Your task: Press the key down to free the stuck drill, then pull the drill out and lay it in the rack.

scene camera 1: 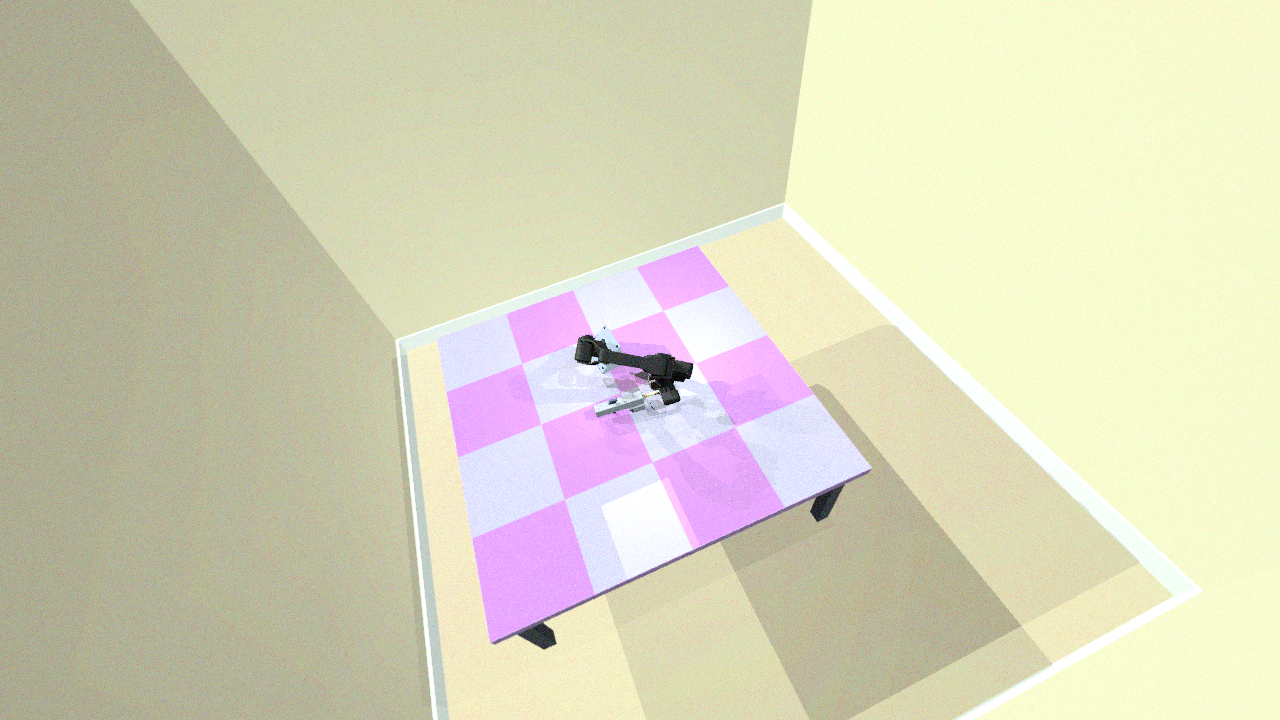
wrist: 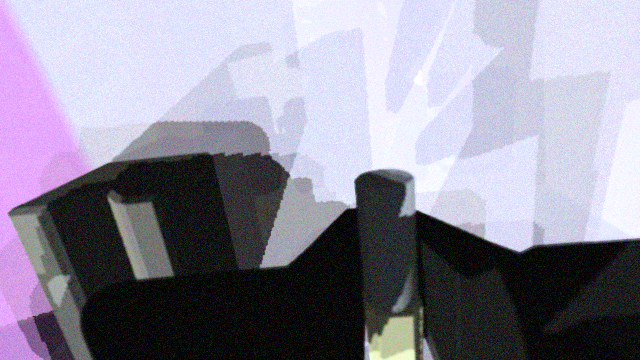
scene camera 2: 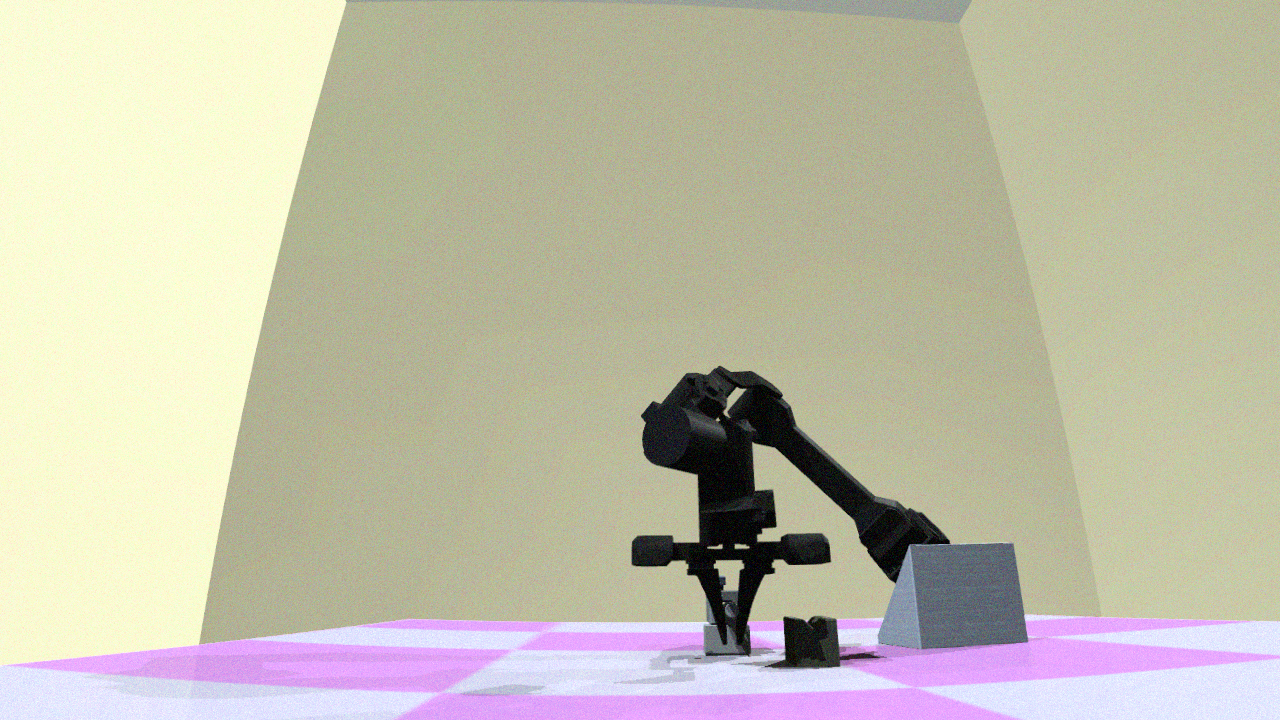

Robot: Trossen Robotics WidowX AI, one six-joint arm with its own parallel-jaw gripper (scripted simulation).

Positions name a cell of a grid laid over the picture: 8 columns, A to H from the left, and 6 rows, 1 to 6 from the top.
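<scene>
The gripper, at (scene camera 2: E6) and (wrist: E4), is holding a drill (wrist: E4). There's a rack as well, and you'd find it at (scene camera 2: F6) and (wrist: B4).
</scene>
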